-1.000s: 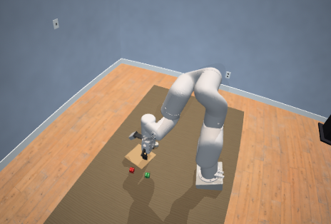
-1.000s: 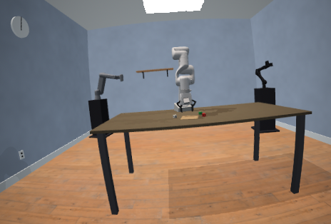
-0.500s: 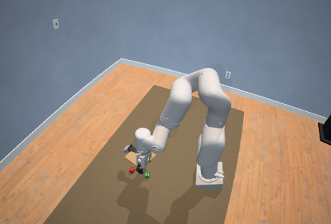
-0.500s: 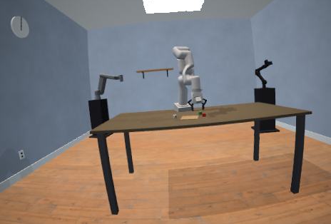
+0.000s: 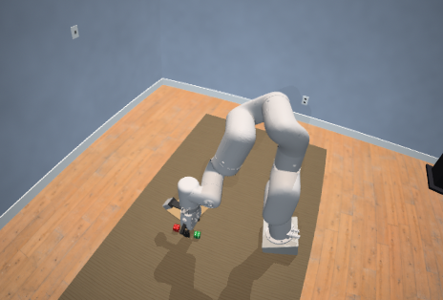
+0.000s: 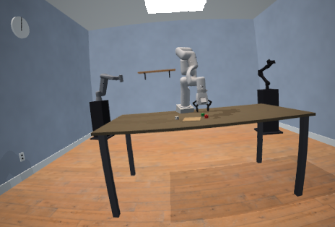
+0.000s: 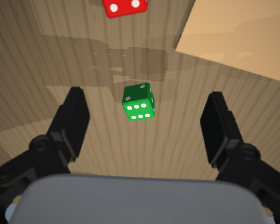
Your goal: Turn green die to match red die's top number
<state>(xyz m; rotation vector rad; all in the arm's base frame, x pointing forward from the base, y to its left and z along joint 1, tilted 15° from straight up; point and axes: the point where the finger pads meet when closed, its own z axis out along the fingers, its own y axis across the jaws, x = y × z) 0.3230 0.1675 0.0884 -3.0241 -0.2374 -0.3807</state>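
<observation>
My gripper is now 30 mm past the green die and 40 mm above it. From my hand the other things lie so: white die: 60 mm ahead, 220 mm to the right, 40 mm below; tan mat: 90 mm ahead, 90 mm to the right, 50 mm below; red die: 60 mm ahead, 30 mm to the left, 40 mm below.
</observation>
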